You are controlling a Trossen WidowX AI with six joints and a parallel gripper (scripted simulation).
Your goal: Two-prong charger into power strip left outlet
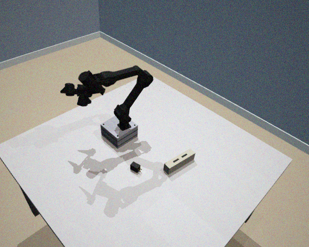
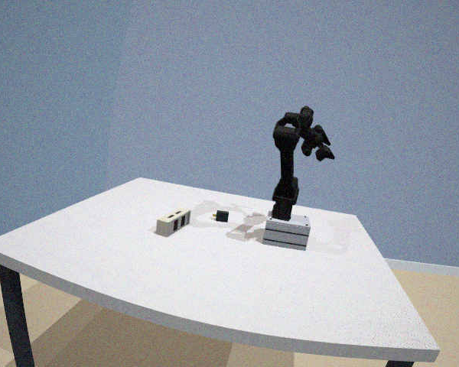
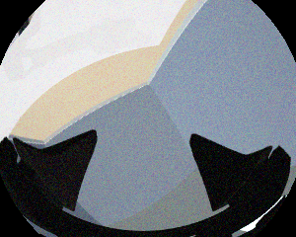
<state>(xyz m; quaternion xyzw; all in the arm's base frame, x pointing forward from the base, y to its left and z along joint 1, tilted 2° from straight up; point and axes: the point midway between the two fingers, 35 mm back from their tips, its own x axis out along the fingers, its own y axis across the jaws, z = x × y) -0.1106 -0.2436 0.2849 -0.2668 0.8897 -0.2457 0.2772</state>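
The black two-prong charger lies 410 mm ahead of my gripper tip, 340 mm below it and 200 mm to the left of it.
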